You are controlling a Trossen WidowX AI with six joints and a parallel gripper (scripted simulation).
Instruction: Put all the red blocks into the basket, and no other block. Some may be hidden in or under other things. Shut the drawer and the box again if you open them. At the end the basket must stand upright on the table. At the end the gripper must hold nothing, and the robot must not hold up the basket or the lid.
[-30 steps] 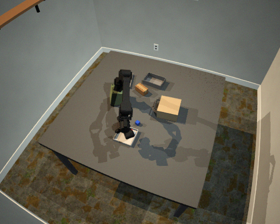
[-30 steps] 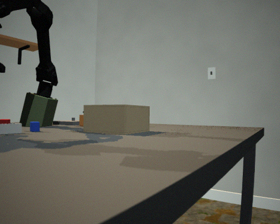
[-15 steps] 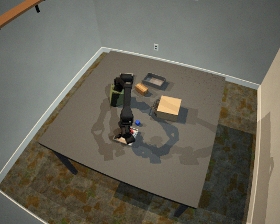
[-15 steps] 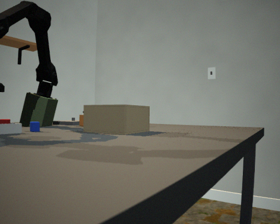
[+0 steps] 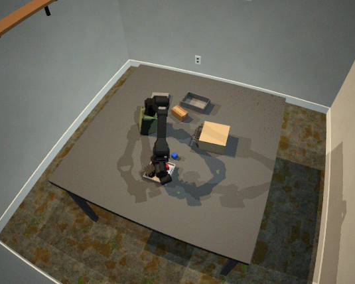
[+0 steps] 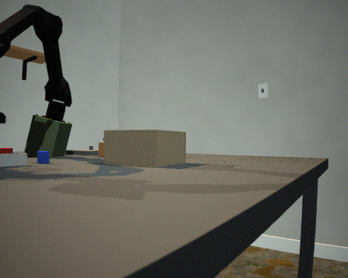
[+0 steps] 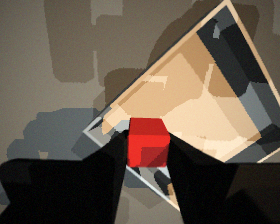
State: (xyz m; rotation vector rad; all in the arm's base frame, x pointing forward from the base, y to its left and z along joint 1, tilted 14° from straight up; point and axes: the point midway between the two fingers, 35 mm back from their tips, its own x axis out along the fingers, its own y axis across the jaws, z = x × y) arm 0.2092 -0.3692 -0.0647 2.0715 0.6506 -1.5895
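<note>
Right now my hand is 3 cm past the white basket, 4 cm to the right of it and 5 cm above it. Round my hand: orange box 4 cm behind, 52 cm to the left, 3 cm below; tan drawer cabinet 25 cm ahead, 35 cm to the left, 2 cm below; grey lid 23 cm behind, 61 cm to the left, 5 cm below.
</note>
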